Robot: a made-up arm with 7 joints.
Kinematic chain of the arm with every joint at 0, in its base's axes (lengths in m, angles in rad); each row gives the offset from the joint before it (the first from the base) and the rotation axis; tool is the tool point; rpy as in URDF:
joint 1: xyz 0 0 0.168 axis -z
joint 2: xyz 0 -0.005 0.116 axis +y
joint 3: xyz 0 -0.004 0.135 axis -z
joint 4: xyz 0 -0.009 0.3 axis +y
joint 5: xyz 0 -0.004 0.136 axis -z
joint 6: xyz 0 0 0.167 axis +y
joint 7: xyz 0 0 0.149 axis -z
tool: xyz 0 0 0 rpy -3.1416 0 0
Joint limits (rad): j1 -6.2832..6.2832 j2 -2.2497..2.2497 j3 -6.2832..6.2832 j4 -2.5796..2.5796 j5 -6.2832..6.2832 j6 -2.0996..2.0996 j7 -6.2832..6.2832
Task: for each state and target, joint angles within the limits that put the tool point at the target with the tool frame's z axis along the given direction. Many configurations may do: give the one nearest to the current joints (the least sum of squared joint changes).
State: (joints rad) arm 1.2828 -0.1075 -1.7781 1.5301 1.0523 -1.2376 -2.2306
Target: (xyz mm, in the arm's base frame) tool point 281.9 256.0 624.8 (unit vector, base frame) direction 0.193 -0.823 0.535
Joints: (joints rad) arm 1.6952 -0.3079 -1.7312 1.5130 1.8381 -1.7301 -2.2306
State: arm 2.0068 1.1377 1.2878 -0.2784 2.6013 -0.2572 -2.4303
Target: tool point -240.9 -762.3 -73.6 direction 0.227 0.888 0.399
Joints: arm 2.0087 2.0623 1.2054 -0.3358 3.1904 -0.1489 -2.4303
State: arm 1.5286 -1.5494 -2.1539 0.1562 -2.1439 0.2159 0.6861
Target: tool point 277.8 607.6 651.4 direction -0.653 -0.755 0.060
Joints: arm 1.4360 -0.9247 -1.5445 0.9991 -1.6020 0.4839 0.6861
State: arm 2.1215 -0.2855 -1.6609 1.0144 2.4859 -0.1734 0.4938
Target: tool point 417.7 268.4 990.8 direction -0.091 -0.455 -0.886
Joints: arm 2.5225 -0.6801 -1.5448 0.2689 2.6297 0.6654 0.4938
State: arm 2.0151 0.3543 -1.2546 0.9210 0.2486 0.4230 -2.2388
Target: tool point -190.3 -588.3 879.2 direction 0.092 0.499 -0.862
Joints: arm 2.1072 0.7487 -1.1228 0.4775 0.6409 -0.5078 -2.2388
